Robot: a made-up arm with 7 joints.
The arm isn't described. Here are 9 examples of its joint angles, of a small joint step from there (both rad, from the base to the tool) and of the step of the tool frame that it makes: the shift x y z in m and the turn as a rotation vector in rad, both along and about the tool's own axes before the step.
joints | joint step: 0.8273 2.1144 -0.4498 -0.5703 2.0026 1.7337 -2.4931 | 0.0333 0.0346 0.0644 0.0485 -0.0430 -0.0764 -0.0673
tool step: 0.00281 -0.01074 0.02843 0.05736 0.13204 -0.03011
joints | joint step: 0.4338 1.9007 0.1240 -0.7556 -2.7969 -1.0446 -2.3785 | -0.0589 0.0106 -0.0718 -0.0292 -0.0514 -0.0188 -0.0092
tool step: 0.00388 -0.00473 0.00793 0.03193 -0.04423 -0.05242
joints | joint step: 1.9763 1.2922 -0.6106 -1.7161 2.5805 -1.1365 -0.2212 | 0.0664 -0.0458 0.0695 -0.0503 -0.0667 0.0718 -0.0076
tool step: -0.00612 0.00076 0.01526 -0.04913 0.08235 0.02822
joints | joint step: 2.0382 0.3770 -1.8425 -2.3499 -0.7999 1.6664 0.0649 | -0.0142 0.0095 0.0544 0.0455 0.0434 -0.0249 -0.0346
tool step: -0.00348 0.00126 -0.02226 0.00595 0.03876 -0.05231
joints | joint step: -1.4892 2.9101 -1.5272 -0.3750 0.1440 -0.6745 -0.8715 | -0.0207 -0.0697 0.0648 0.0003 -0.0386 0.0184 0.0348
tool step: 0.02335 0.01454 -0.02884 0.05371 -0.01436 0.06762
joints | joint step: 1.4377 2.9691 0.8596 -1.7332 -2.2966 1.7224 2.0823 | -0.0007 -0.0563 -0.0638 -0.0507 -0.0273 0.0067 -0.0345
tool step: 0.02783 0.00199 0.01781 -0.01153 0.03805 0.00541
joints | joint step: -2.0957 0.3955 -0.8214 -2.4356 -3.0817 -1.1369 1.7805 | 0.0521 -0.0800 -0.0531 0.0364 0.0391 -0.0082 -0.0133
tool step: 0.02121 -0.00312 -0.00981 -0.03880 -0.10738 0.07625
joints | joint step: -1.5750 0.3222 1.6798 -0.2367 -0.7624 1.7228 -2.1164 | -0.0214 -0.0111 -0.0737 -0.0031 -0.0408 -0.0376 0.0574
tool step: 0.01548 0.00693 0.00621 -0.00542 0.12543 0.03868
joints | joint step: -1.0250 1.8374 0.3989 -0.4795 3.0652 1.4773 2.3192 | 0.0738 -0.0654 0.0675 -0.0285 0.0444 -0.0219 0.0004
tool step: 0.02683 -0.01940 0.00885 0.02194 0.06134 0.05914
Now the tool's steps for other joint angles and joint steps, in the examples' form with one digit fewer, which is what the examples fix.
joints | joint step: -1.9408 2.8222 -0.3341 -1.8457 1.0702 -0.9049 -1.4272 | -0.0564 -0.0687 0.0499 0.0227 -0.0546 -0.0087 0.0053
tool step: -0.0132 0.0093 0.0035 0.0839 0.0421 -0.0659
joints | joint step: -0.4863 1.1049 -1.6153 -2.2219 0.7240 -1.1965 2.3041 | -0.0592 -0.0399 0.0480 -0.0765 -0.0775 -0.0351 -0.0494
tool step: -0.0018 -0.0050 -0.0431 -0.0014 0.2279 -0.0678
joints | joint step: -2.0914 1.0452 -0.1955 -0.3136 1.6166 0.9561 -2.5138 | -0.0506 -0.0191 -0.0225 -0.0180 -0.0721 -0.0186 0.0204
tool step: 0.0178 0.0235 -0.0074 -0.0041 0.0167 -0.0633
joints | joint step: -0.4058 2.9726 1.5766 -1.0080 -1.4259 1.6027 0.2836 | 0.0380 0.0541 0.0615 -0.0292 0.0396 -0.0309 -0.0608
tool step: 0.0220 0.0282 0.0094 -0.0974 -0.0015 0.0217
